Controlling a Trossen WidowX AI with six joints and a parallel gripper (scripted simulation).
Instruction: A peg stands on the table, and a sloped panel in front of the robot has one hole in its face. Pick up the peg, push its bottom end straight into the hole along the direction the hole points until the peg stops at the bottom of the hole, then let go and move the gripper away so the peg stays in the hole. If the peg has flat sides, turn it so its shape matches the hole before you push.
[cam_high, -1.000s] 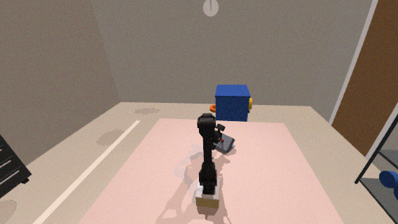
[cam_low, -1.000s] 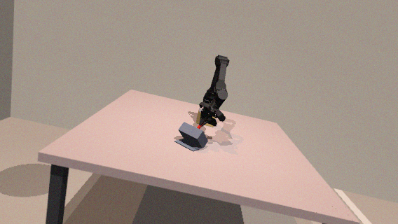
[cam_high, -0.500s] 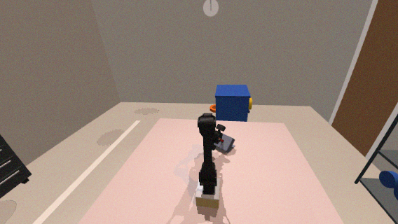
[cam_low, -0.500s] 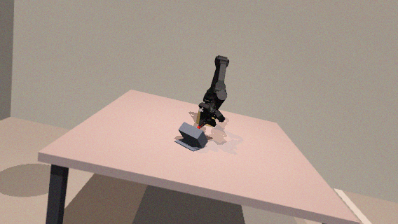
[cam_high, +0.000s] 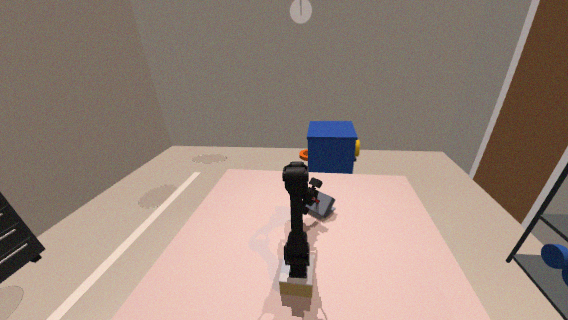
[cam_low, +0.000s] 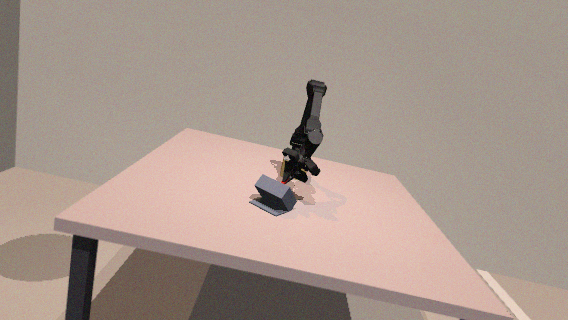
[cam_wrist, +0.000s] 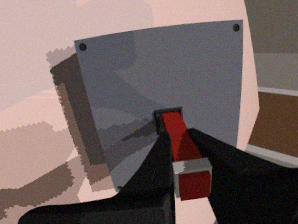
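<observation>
My gripper tip is now 30 mm short of the grey sloped panel, 20 mm to the left of it and 40 mm above it. Also, from my gripper tip: red peg: 10 mm behind, 10 mm to the left, 10 mm above.
</observation>
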